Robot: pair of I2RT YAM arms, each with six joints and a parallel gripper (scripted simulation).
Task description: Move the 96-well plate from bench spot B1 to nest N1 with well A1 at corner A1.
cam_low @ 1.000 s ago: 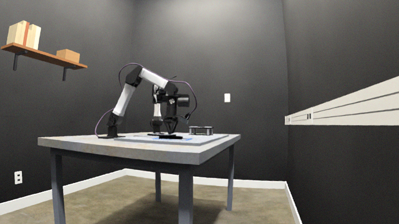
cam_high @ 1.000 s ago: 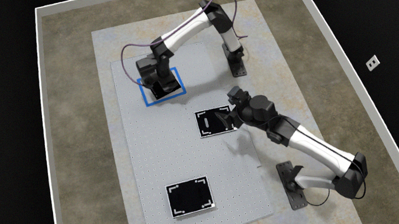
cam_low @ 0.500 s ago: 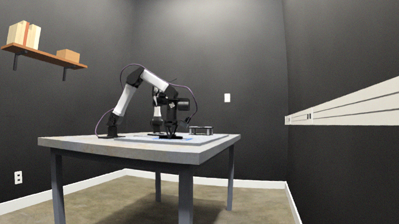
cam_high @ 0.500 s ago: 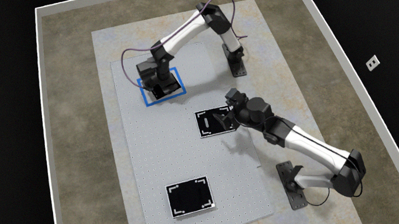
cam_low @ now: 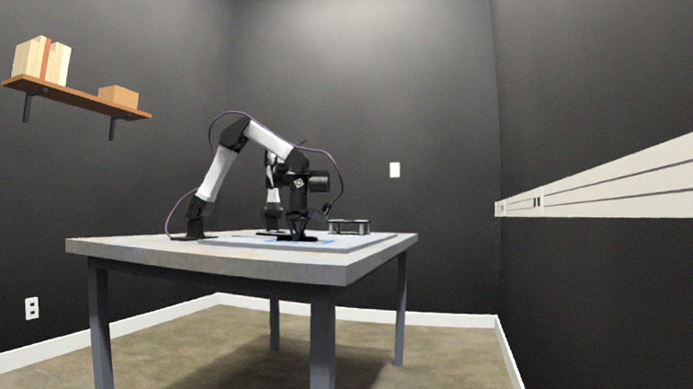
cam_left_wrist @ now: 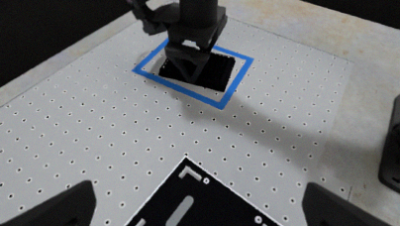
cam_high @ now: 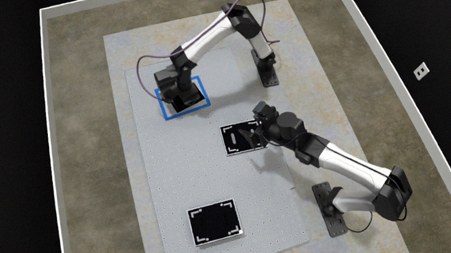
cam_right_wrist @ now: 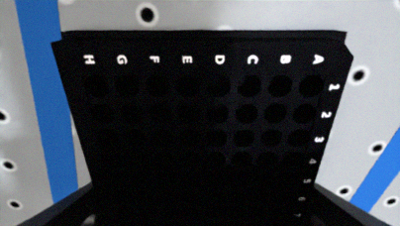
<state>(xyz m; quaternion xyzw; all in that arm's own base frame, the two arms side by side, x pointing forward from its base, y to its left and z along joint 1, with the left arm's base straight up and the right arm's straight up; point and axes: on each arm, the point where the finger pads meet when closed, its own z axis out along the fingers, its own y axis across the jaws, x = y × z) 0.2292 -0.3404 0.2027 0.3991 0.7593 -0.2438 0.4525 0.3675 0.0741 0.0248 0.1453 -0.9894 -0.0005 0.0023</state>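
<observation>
Now: right hand 24 cm to the right of the black fixture, 16 cm past it and 1 cm above it. The rest, counted from my right hand: black 96-well plate: right at my right hand; cream mark: 57 cm to the left, 5 cm above, 2 cm behind.
</observation>
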